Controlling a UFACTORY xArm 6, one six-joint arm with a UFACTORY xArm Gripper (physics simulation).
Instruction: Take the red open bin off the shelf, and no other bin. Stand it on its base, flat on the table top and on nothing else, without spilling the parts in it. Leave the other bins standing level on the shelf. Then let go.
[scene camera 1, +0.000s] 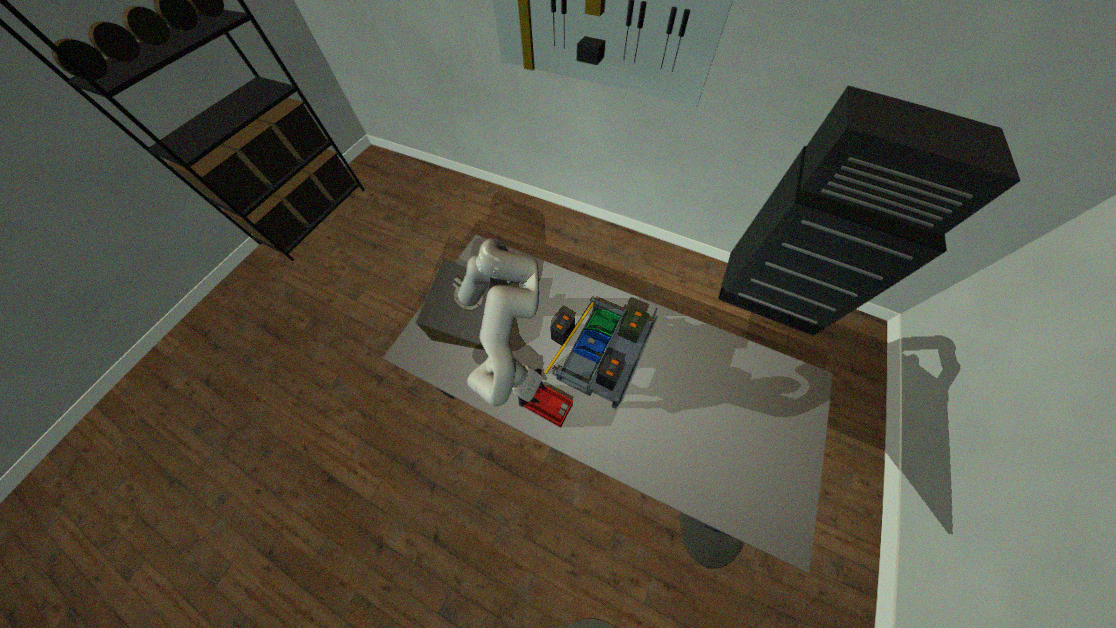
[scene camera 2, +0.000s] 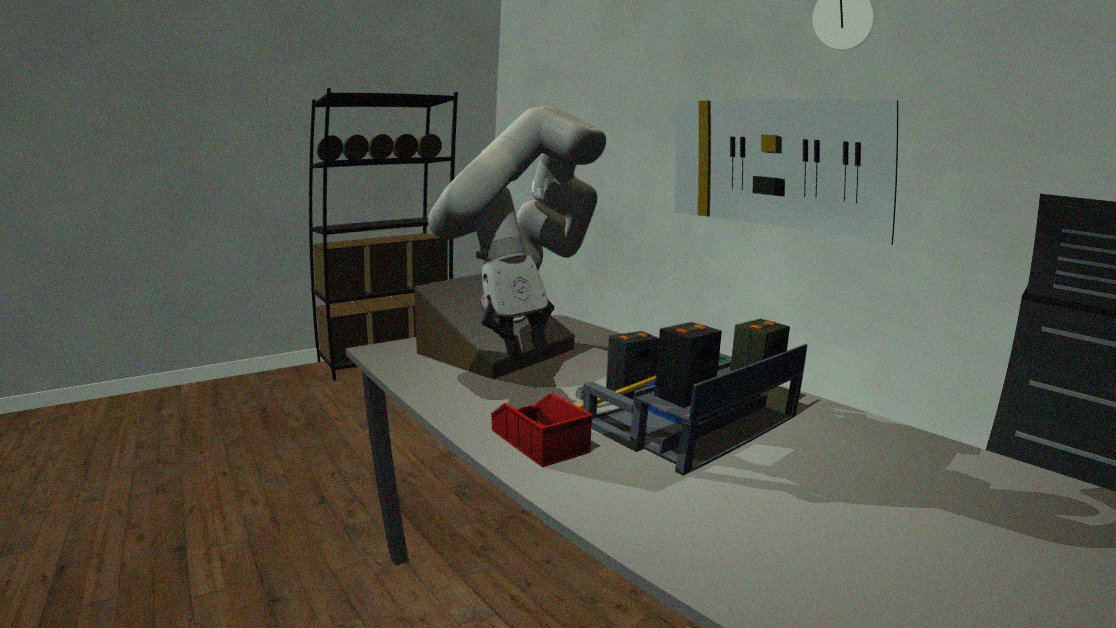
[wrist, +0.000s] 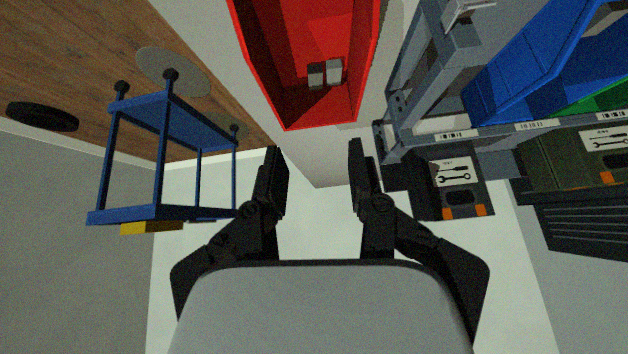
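Pixels of known places: gripper, fingertip midpoint: (scene camera 1: 539, 394) (scene camera 2: 529, 356) (wrist: 315, 155); arm's base, link origin: (scene camera 1: 468, 297).
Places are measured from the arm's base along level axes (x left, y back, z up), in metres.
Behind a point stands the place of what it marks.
Note:
The red open bin (scene camera 1: 548, 406) {x -0.135, y -0.557, z -0.110 m} (scene camera 2: 565, 438) {x -0.124, y -0.638, z -0.070 m} (wrist: 325, 35) {x -0.113, y -0.565, z -0.110 m} stands upright on its base on the table top (scene camera 1: 702, 460) {x 0.064, y -1.145, z -0.113 m} (scene camera 2: 780, 546) {x 0.021, y -1.021, z -0.113 m}, beside the shelf (scene camera 2: 749, 390) {x 0.185, y -0.746, z 0.001 m} and apart from it. Two small grey parts (wrist: 325, 74) {x -0.107, y -0.614, z -0.104 m} lie inside it. My gripper (scene camera 2: 526, 353) {x -0.143, y -0.531, z 0.044 m} (wrist: 315, 155) {x -0.143, y -0.531, z 0.044 m} is open and empty. Its fingers are above the bin's rim and off to one side in scene camera 2, with no contact seen. The blue bin (scene camera 1: 591, 343) (wrist: 525, 65) and the green bin (scene camera 1: 603, 321) {x 0.314, y -0.514, z -0.104 m} (wrist: 600, 97) {x 0.349, y -0.615, z -0.056 m} sit side by side on the shelf and look level.
A black case (scene camera 1: 611, 368) {x 0.076, y -0.685, z 0.110 m} (scene camera 2: 688, 363) {x 0.047, y -0.727, z 0.066 m} and an olive case (scene camera 1: 635, 320) {x 0.303, y -0.648, z 0.086 m} (scene camera 2: 760, 343) {x 0.266, y -0.683, z 0.061 m} stand at the shelf. A smaller dark case (scene camera 1: 561, 324) {x 0.138, y -0.411, z 0.019 m} (scene camera 2: 632, 359) {x 0.126, y -0.443, z -0.021 m} (wrist: 455, 170) stands beyond a yellow bar (scene camera 1: 568, 338) {x 0.140, y -0.447, z -0.077 m}. The arm's wedge-shaped base block (scene camera 2: 468, 320) {x -0.116, y -0.070, z -0.005 m} is behind. The table's long edge runs near the red bin.

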